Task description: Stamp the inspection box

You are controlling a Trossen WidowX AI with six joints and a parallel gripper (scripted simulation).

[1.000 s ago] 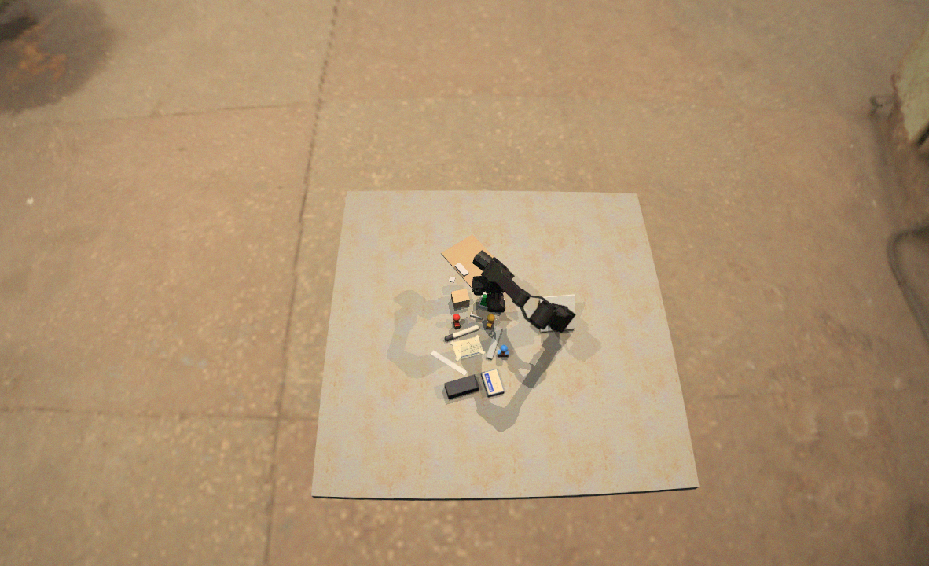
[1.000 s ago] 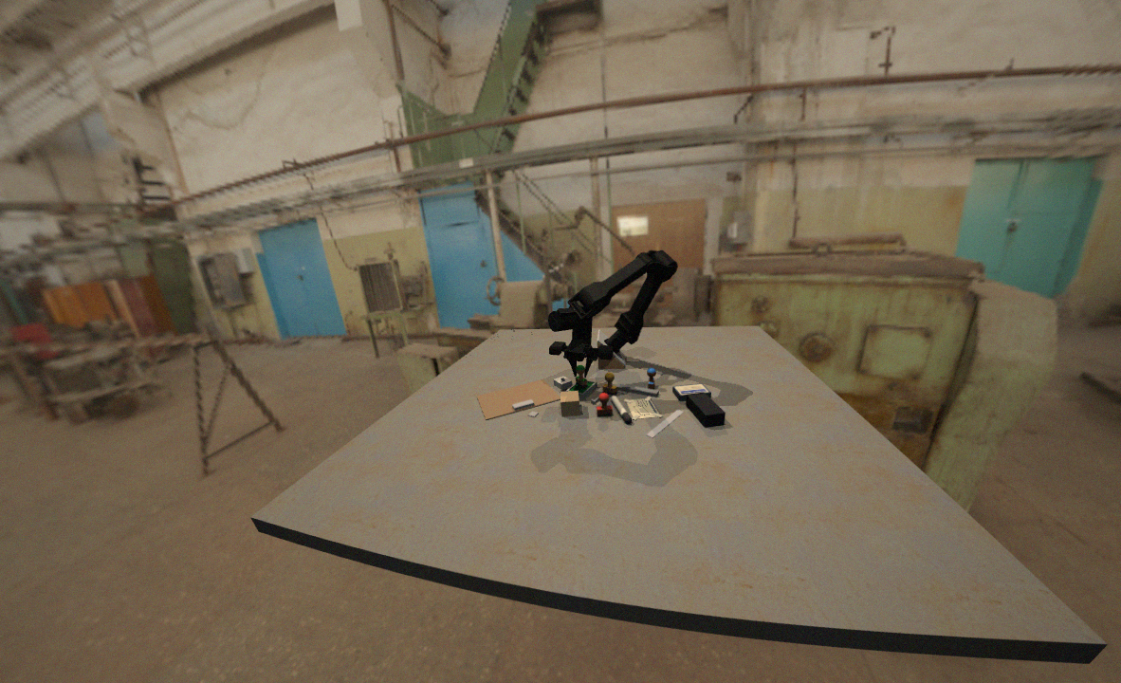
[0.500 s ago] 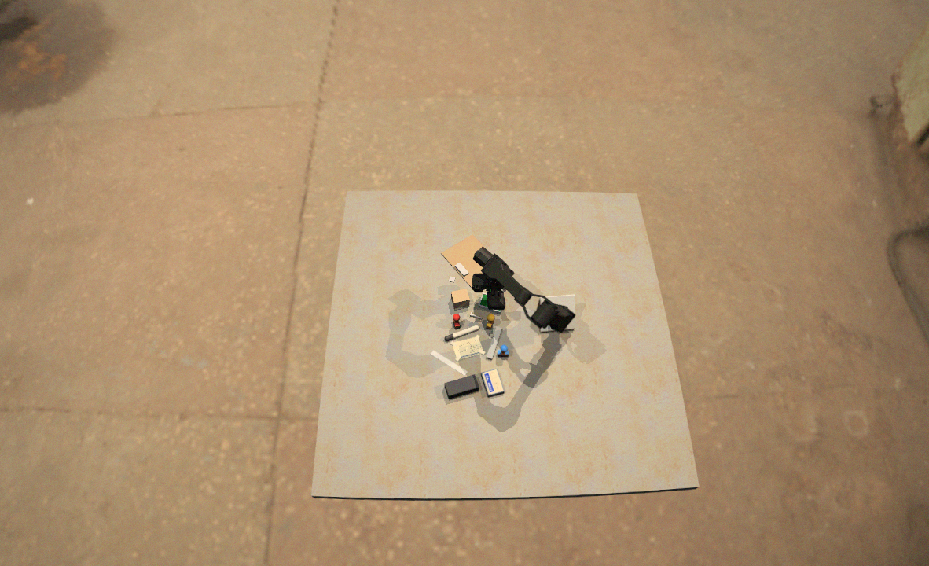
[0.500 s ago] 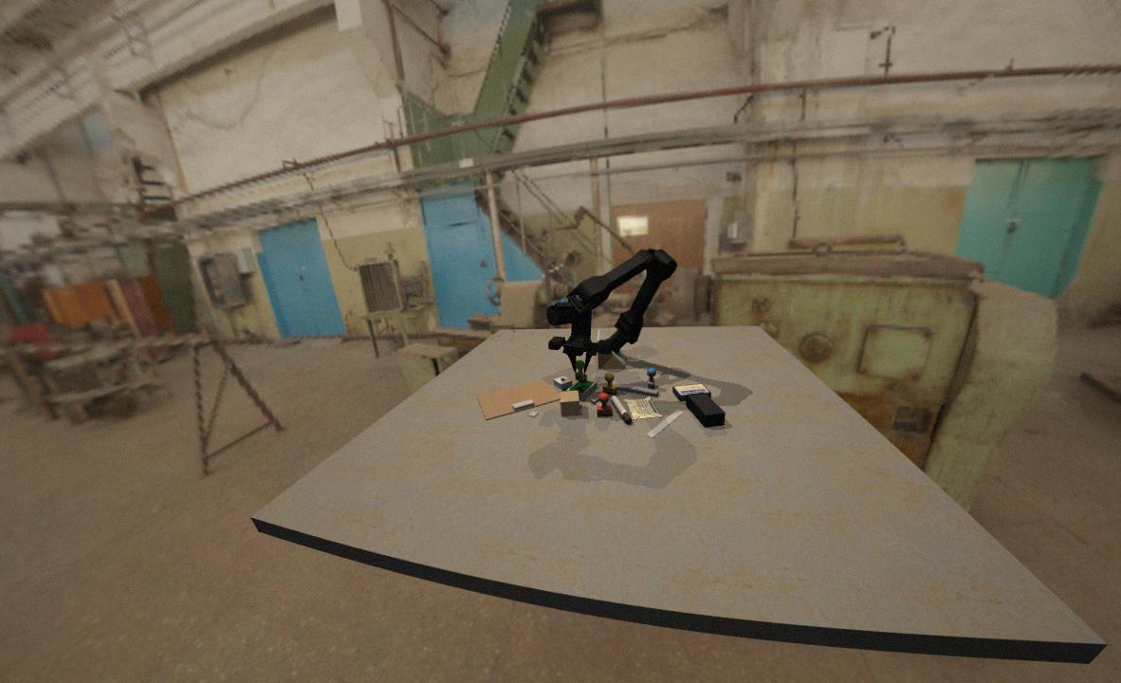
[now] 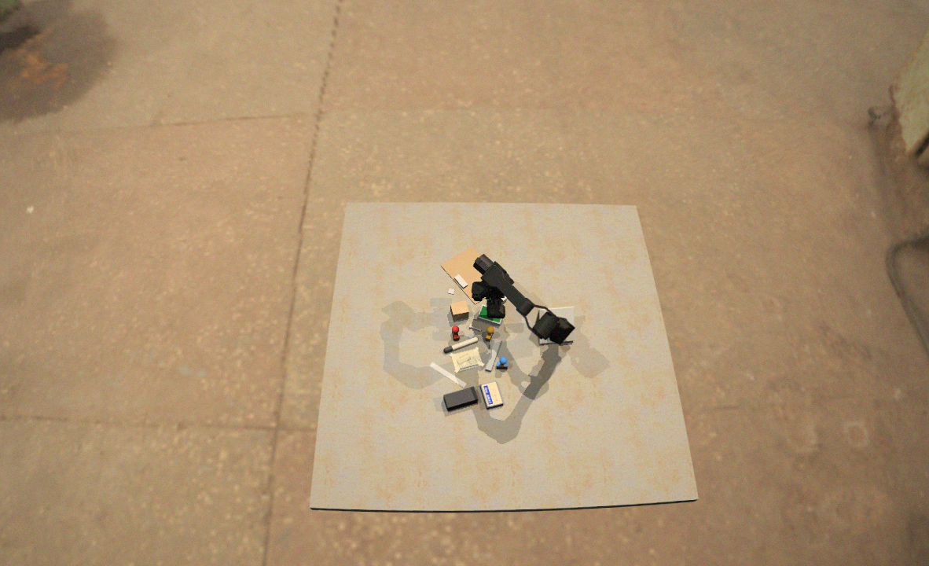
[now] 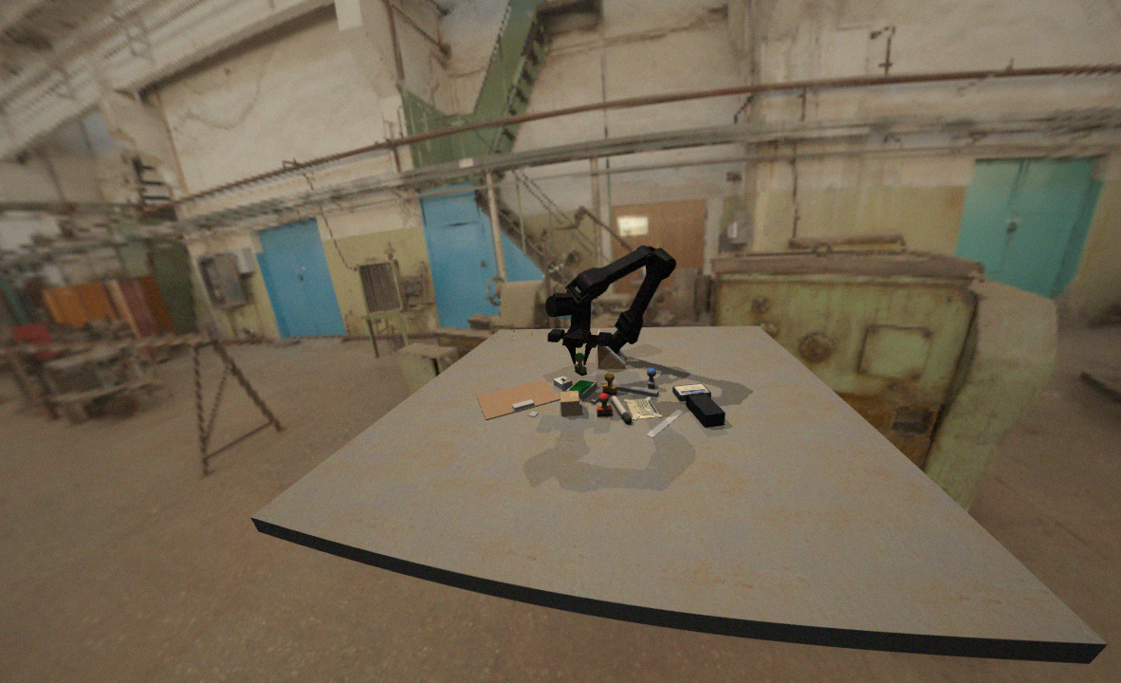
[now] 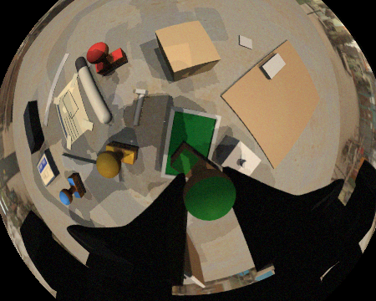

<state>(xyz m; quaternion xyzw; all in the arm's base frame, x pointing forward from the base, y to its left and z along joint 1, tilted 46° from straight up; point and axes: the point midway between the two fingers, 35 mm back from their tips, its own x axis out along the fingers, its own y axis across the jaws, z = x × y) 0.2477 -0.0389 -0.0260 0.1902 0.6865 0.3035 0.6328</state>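
My gripper tip is 20 cm to the right of the cream card, 9 cm above it and 7 cm short of it. Round my gripper tip: orange stamp: 9 cm to the left, 7 cm below; green ink pad: 8 cm below; green stamp: 1 cm below.
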